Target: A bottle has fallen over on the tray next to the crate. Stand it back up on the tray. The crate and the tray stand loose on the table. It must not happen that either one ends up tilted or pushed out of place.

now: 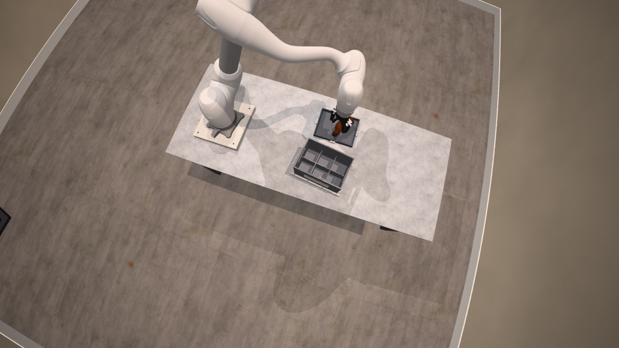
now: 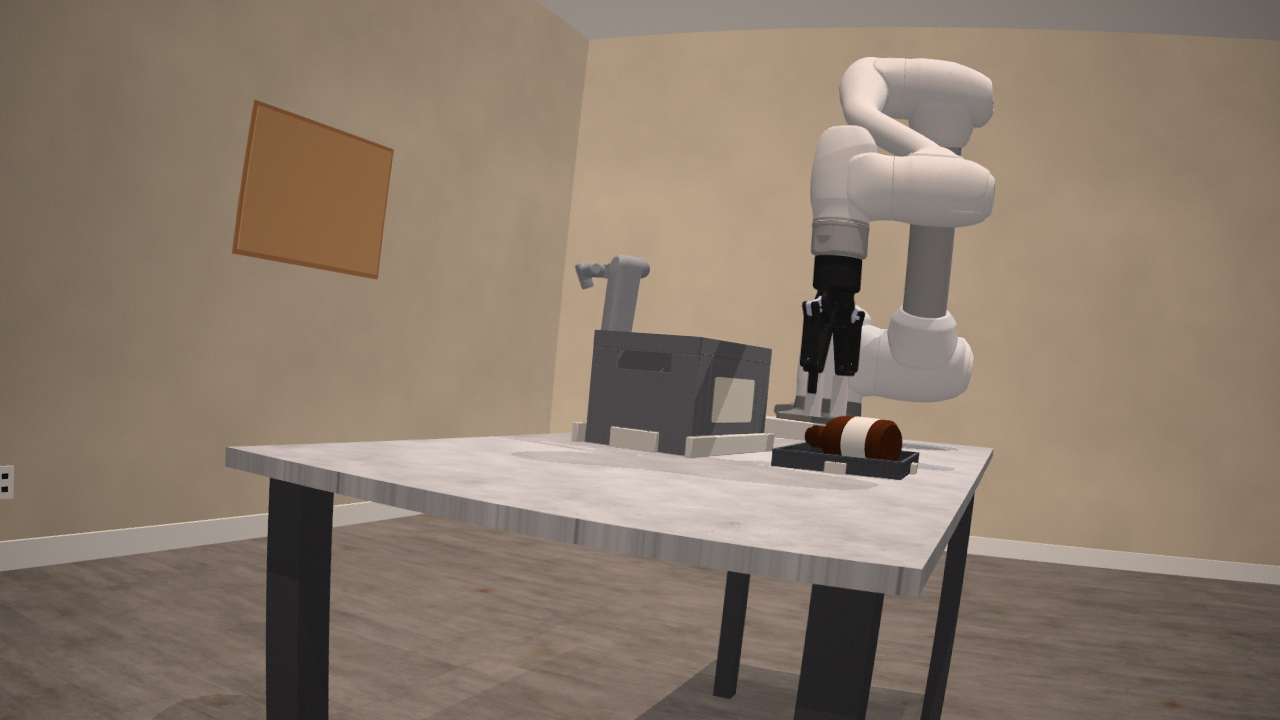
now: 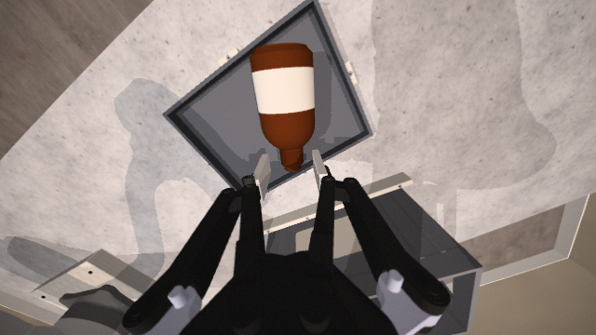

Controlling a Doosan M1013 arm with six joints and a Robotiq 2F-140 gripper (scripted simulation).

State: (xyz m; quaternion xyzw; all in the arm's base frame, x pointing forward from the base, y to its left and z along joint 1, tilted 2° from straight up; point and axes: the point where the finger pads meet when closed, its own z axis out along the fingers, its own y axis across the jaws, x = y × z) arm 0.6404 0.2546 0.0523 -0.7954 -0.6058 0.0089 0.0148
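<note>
Right now the brown bottle is 10 mm ahead of my hand, 50 mm to the left of it and 60 mm below it. The rest, counted from my hand: grey crate 30 mm ahead, 240 mm to the right, 20 mm below; then dark tray 10 mm behind, 40 mm to the left, 90 mm below.
</note>
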